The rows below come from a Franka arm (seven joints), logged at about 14 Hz.
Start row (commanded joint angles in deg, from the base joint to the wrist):
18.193 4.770 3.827 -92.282 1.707 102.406 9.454
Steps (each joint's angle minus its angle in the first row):
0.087 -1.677 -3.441 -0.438 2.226 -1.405 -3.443
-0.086 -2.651 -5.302 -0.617 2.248 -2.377 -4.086
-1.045 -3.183 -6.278 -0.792 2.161 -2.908 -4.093
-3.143 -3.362 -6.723 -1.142 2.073 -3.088 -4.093
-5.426 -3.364 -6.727 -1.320 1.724 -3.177 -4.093
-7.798 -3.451 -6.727 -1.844 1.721 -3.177 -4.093
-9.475 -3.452 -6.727 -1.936 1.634 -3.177 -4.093
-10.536 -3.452 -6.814 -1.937 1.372 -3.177 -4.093
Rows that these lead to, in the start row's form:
18.280 3.093 0.386 -92.720 3.933 101.001 6.011
18.107 2.119 -1.475 -92.899 3.955 100.029 5.368
17.148 1.587 -2.451 -93.074 3.868 99.498 5.361
15.050 1.408 -2.896 -93.424 3.780 99.318 5.361
12.767 1.406 -2.900 -93.602 3.431 99.229 5.361
10.395 1.319 -2.900 -94.126 3.428 99.229 5.361
8.718 1.318 -2.900 -94.218 3.341 99.229 5.361
7.657 1.318 -2.987 -94.219 3.079 99.229 5.361

